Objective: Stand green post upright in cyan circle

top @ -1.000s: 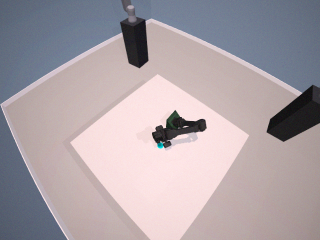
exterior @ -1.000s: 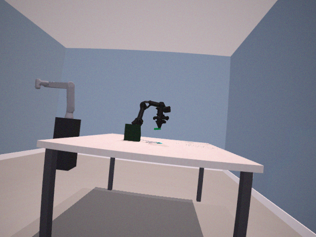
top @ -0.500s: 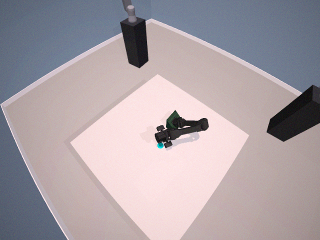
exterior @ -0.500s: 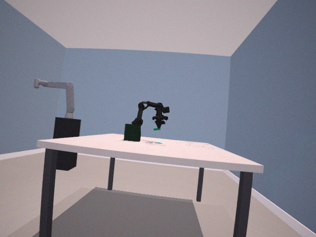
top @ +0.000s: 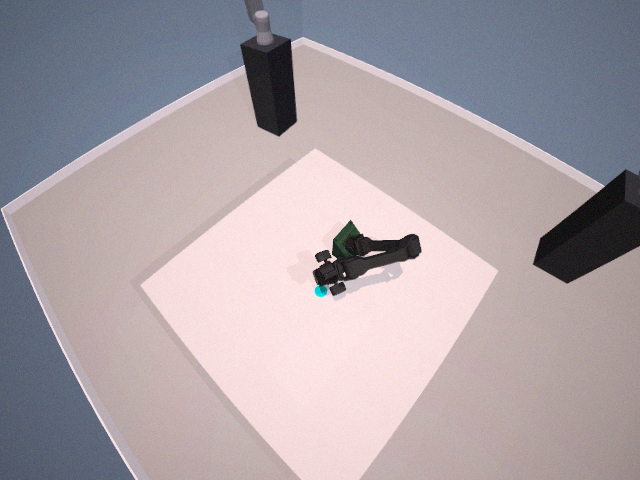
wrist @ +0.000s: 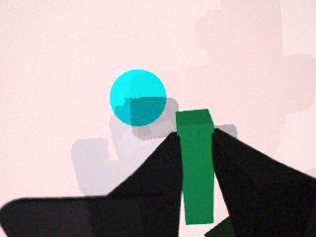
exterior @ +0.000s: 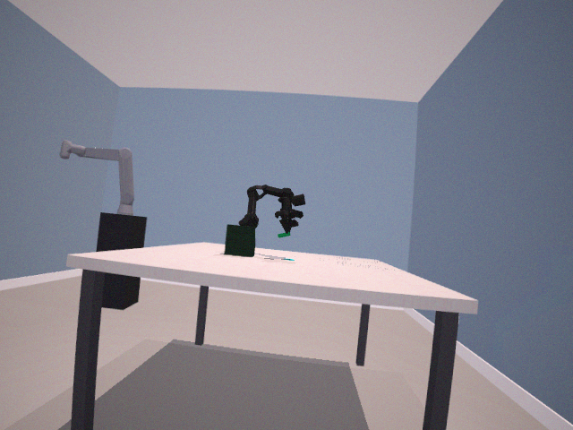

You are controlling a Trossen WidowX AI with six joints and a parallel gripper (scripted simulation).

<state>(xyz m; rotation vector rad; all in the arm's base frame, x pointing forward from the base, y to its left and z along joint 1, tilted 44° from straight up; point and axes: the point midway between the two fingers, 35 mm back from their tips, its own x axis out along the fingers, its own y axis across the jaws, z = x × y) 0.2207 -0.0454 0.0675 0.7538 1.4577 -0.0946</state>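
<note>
Now: the cyan circle 130 mm below my gripper tip and 20 mm ahead of it. From my gripper tip the other things lie so: green post 20 mm behind, 10 mm to the left, 10 mm below.
</note>
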